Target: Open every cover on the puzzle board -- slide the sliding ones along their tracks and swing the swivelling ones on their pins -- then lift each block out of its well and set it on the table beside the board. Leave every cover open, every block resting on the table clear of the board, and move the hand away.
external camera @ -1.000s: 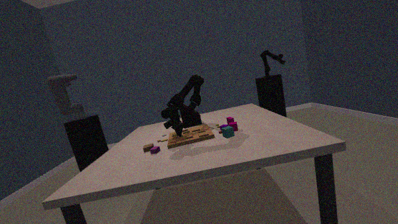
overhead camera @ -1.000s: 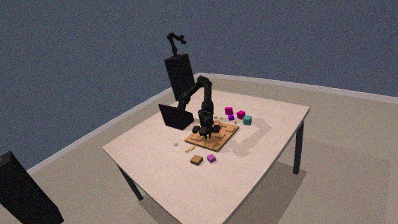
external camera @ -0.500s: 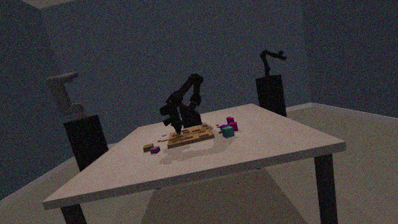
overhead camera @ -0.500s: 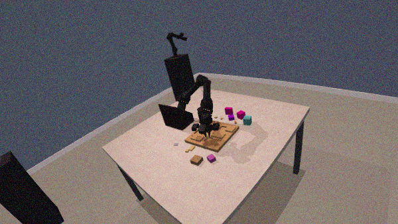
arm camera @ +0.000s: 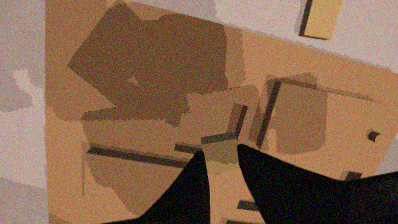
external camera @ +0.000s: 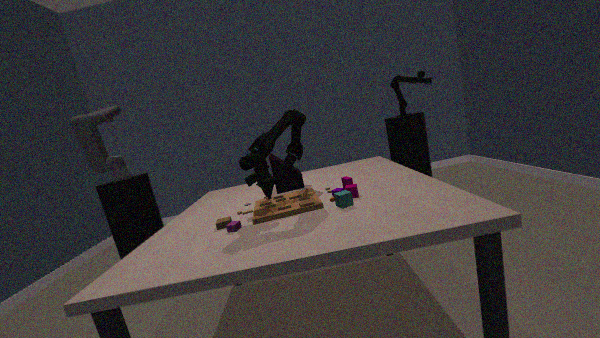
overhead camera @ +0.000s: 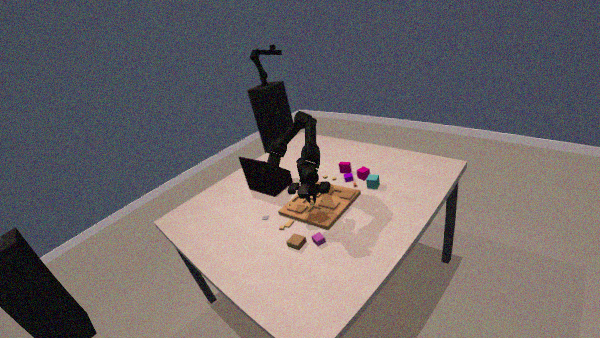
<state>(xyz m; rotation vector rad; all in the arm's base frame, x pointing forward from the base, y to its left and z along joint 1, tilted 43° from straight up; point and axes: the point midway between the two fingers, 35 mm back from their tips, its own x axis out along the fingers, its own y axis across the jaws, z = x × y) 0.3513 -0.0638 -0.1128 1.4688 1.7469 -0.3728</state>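
The tiny grey block lies 21 cm behind my gripper tip, 13 cm to the right of it and 6 cm below it. Also, from my gripper tip: small orange block 27 cm to the left, 7 cm ahead, 5 cm below; brown block 21 cm to the right, 6 cm ahead, 5 cm below; teal block 30 cm to the left, 16 cm ahead, 3 cm below.
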